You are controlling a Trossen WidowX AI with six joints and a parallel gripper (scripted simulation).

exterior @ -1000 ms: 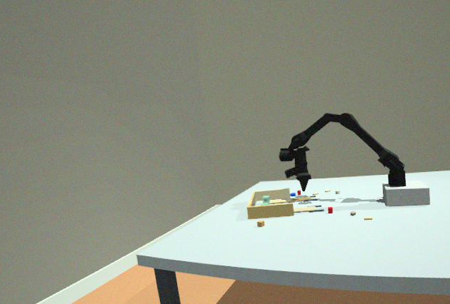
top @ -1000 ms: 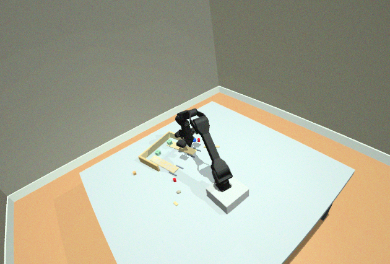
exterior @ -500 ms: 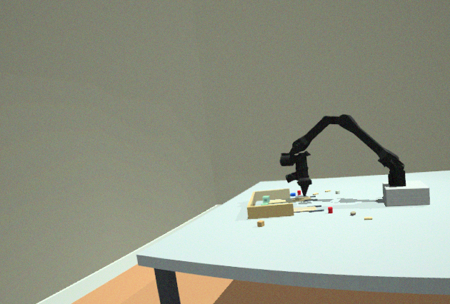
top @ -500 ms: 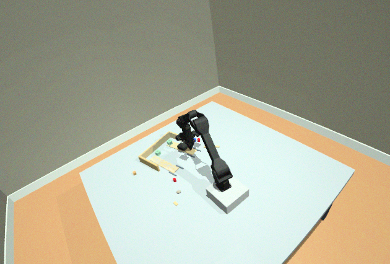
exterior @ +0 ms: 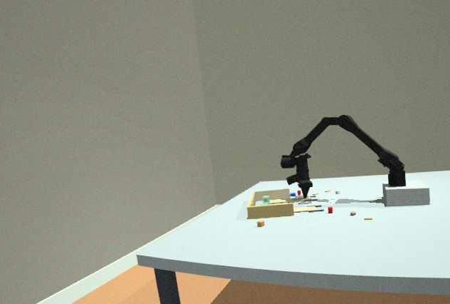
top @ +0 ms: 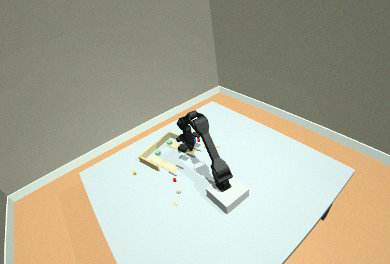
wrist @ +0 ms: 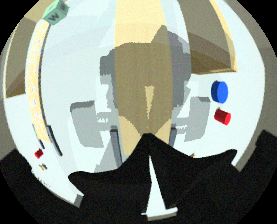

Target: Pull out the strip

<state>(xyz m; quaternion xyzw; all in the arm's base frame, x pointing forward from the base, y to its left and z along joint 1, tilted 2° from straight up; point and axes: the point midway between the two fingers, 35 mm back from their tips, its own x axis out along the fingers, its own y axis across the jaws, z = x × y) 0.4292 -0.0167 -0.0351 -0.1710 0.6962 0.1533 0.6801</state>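
Right now the strip is 80 mm ahead of my gripper tip and 40 mm to the left of it. The rest, counted from my gripper tip: blue piece 90 mm ahead, 70 mm to the right.
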